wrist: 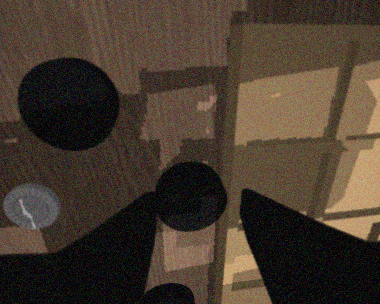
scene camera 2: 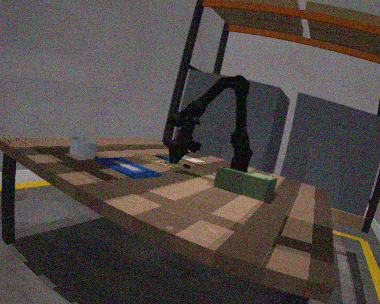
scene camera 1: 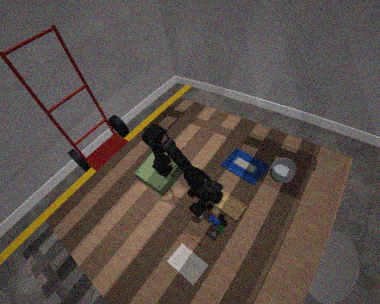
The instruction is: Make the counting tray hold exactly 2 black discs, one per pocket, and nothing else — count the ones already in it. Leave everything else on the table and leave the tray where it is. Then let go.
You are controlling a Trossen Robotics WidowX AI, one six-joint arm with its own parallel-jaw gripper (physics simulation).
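Observation:
The tan counting tray (scene camera 1: 234,207) (wrist: 227,150) lies right of the fingers in the wrist view; no disc shows in its visible pockets, but part is out of frame. My gripper (scene camera 1: 199,213) (wrist: 197,199) is partly closed, low beside the tray's edge. A black disc (wrist: 191,196) is between the fingertips, near the left one, with a gap at the right one. A larger-looking black disc (wrist: 68,103) lies upper left, another dark disc (wrist: 170,294) shows at the bottom edge. A grey disc (wrist: 31,206) lies at left. A blue disc (scene camera 1: 215,219) and a green disc (scene camera 1: 220,229) lie near the tray.
A blue mat (scene camera 1: 230,160) (scene camera 2: 120,167) with a white label and a clear round container (scene camera 1: 283,170) (scene camera 2: 83,149) stand beyond the tray. A white sheet (scene camera 1: 187,263) lies on the other side. The arm stands on a green base (scene camera 1: 152,176) (scene camera 2: 245,185). A red hand truck (scene camera 1: 106,151) is beside the table.

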